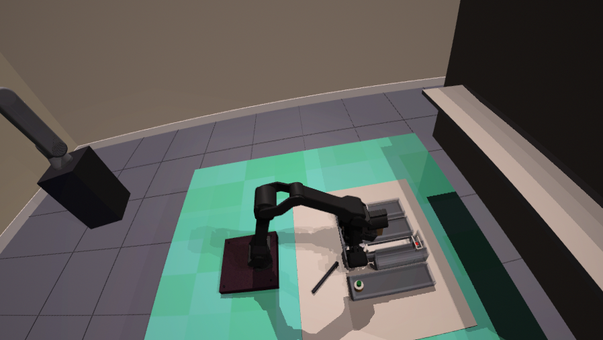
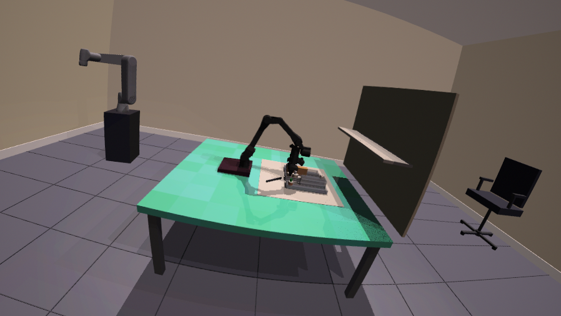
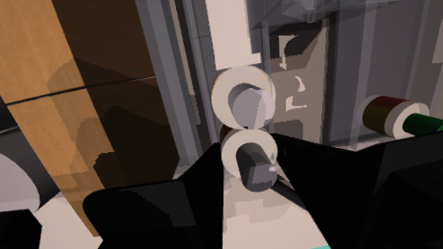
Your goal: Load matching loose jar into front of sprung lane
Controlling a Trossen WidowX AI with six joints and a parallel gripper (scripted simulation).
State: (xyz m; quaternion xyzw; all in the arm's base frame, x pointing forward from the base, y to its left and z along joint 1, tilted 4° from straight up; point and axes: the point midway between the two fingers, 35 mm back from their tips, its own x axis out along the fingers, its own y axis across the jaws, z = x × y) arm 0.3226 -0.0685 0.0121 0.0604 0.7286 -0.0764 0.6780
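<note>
Now: gripper tip 6 cm short of the beige mat and 3 cm above it. Round my gripper tip: black pen (12 cm behind, 5 cm to the right, 2 cm below); then red mark (21 cm ahead, 8 cm to the right, 4 cm above); then sprung lane (13 cm ahead, 5 cm to the right, 1 cm below).
</note>
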